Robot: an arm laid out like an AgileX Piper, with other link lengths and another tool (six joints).
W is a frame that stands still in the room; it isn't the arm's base.
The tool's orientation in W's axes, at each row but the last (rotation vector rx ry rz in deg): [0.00, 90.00, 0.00]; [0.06, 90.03, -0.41]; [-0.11, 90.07, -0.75]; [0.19, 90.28, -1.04]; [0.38, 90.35, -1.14]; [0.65, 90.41, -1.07]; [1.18, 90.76, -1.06]
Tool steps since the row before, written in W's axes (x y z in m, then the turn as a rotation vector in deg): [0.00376, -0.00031, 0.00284, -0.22, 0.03, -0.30]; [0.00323, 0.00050, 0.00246, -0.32, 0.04, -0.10]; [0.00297, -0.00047, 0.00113, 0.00, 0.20, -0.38]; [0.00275, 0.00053, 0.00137, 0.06, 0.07, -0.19]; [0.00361, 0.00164, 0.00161, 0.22, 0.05, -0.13]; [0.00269, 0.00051, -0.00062, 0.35, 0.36, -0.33]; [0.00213, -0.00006, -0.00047, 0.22, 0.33, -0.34]
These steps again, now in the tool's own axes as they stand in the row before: [-0.00284, -0.00031, 0.00376, 0.30, 0.03, -0.22]; [-0.00246, 0.00051, 0.00323, 0.10, 0.04, -0.32]; [-0.00113, -0.00046, 0.00297, 0.38, 0.20, 0.00]; [-0.00139, 0.00055, 0.00274, 0.19, 0.07, 0.06]; [-0.00165, 0.00169, 0.00357, 0.13, 0.05, 0.22]; [0.00060, 0.00056, 0.00268, 0.33, 0.37, 0.35]; [0.00044, -0.00001, 0.00214, 0.34, 0.33, 0.22]
